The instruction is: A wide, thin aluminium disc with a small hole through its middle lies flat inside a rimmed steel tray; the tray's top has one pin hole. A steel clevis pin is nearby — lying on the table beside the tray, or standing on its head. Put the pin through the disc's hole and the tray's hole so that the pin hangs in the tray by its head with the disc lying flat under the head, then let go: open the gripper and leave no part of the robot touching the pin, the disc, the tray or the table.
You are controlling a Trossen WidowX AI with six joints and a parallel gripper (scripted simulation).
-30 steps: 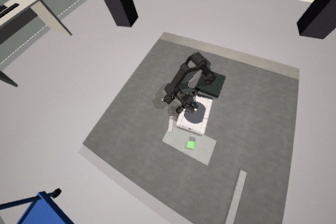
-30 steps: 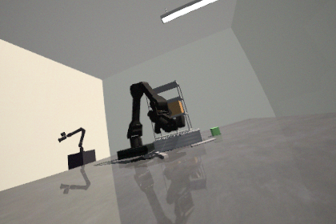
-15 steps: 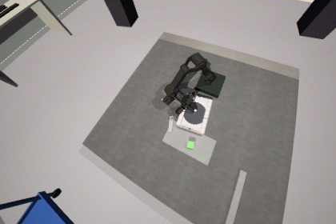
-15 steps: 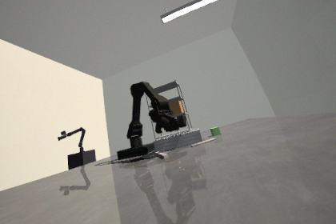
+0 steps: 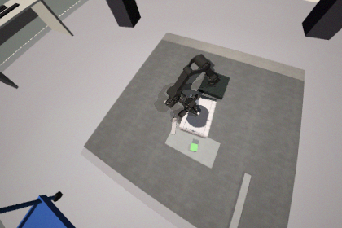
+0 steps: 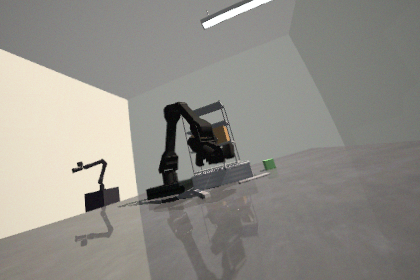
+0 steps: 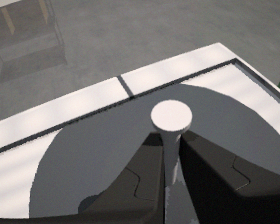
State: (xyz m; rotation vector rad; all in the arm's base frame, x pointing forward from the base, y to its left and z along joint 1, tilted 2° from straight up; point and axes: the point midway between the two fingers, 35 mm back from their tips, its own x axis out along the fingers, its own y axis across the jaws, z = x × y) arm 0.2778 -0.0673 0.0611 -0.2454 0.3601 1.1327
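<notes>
The steel tray is 40 mm below my gripper tip and 20 mm behind it. Round my gripper tip: dark aluminium disc 30 mm below; green block 200 mm ahead, 70 mm below, 20 mm to the left; steel clevis pin 10 mm below.
</notes>
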